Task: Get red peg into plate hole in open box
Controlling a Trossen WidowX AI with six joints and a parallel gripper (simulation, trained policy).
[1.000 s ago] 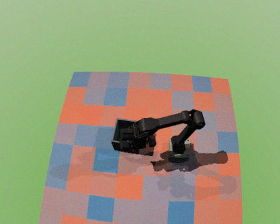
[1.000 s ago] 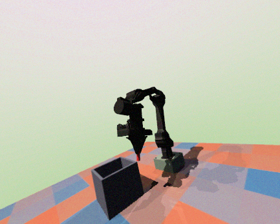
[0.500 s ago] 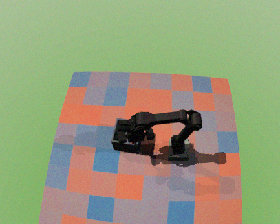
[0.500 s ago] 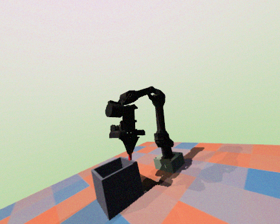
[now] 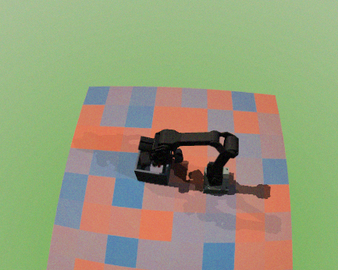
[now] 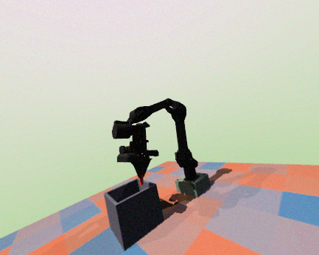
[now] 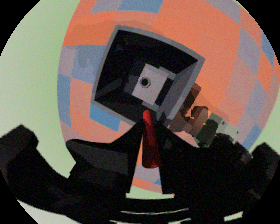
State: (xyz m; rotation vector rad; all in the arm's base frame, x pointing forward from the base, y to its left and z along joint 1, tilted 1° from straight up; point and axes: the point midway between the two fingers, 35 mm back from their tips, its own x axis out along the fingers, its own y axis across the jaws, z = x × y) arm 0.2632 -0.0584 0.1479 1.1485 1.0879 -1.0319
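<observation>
Now: the pale grey plate 30 mm ahead of my gripper tip, 50 mm to the right of it and 130 mm below it. The rest, counted from my gripper tip: red peg (10 mm above).
</observation>
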